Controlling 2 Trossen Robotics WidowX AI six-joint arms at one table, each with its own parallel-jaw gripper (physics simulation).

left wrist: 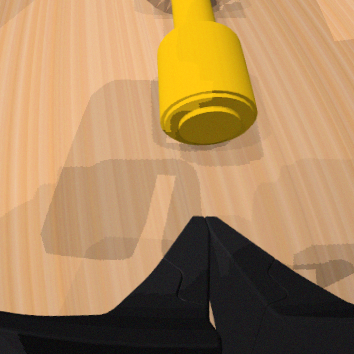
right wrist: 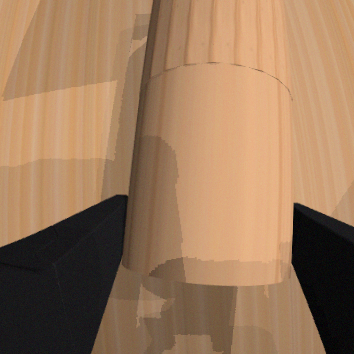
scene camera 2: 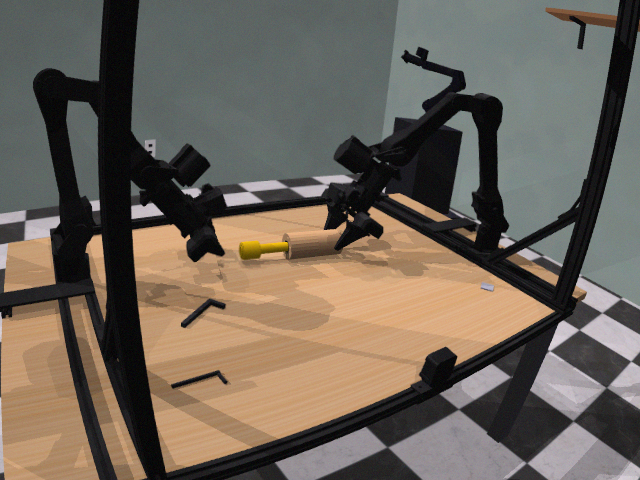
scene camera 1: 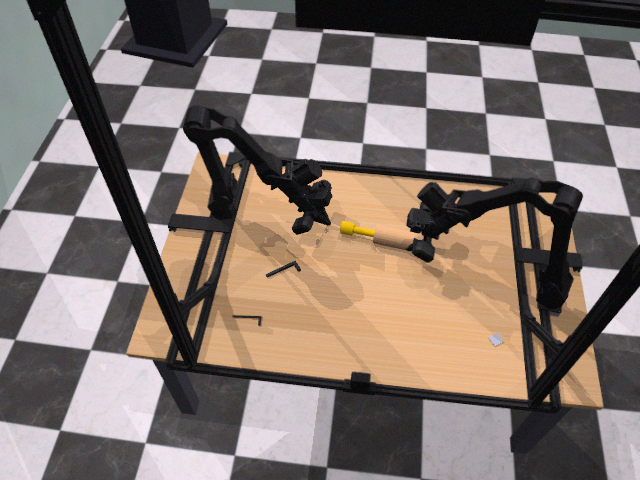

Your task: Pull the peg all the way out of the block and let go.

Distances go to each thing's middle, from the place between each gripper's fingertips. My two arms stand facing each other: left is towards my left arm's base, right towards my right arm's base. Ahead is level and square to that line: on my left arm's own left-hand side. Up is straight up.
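Yellow peg (left wrist: 205, 95): my left hand 10 mm below it, 100 mm to the left of it. Wooden cylinder block (scene camera 1: 386, 236), from my left hand: 10 mm above, 200 mm to the right. Going by their middles, yellow peg nearest to my left hand of the things named here.
Wooden cylinder block: 40 mm to the left of my right hand. Yellow peg: 140 mm to the left of my right hand.
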